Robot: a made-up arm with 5 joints.
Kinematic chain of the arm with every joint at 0, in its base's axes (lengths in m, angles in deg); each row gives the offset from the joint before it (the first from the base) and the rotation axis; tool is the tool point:
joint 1: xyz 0 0 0.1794 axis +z
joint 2: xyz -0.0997 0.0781 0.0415 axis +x
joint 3: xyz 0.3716 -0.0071 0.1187 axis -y
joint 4: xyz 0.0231 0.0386 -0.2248 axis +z
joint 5: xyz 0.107 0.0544 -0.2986 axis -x
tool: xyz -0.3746 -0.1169 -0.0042
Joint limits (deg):
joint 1: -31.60..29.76
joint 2: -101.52..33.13
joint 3: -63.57..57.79
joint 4: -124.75..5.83
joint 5: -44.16..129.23
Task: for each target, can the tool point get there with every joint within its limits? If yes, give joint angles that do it. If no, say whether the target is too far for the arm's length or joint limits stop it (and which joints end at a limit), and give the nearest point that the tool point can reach.
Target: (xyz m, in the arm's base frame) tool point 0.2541 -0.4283 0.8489
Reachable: no: joint limits stop it (at a limit: joint 2, joint 4) | nearest point 0.2489 -0.4196 0.3704 | short by 0.479 m
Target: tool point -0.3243 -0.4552 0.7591
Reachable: no: joint limits stop it (at a limit: joint 1, joint 2, joint 4) | nearest point -0.1559 -0.3559 0.3528 | short by 0.451 m
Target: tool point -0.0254 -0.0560 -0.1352
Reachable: yes | joints -10.04 -67.38 -25.21 -74.22 29.99
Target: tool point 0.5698 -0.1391 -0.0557
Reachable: yes | joints 16.40 -81.35 41.97 -55.22 -11.28
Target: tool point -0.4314 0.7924 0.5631
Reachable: no: joint limits stop it (at a limit: joint 2, joint 3, joint 5) | nearest point -0.2265 0.4161 0.3023 | short by 0.502 m
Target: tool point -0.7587 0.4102 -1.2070
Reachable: no: too far | nearest point -0.1536 0.2508 -0.2500 | short by 1.143 m
